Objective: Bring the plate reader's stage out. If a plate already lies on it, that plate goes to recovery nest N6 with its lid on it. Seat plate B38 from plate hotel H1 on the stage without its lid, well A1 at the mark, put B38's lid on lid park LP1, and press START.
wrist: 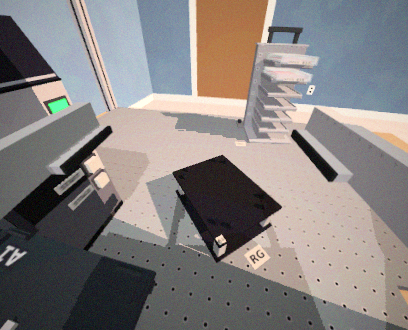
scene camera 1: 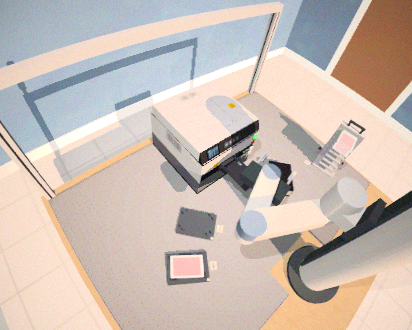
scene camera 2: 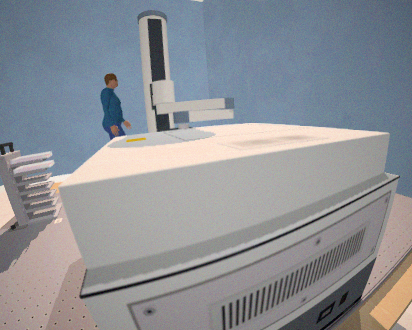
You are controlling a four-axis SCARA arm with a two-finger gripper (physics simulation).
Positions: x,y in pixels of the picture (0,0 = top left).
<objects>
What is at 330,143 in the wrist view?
My gripper.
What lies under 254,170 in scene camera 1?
My gripper.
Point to a dark stage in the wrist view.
51,278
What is my gripper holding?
Nothing.
</objects>
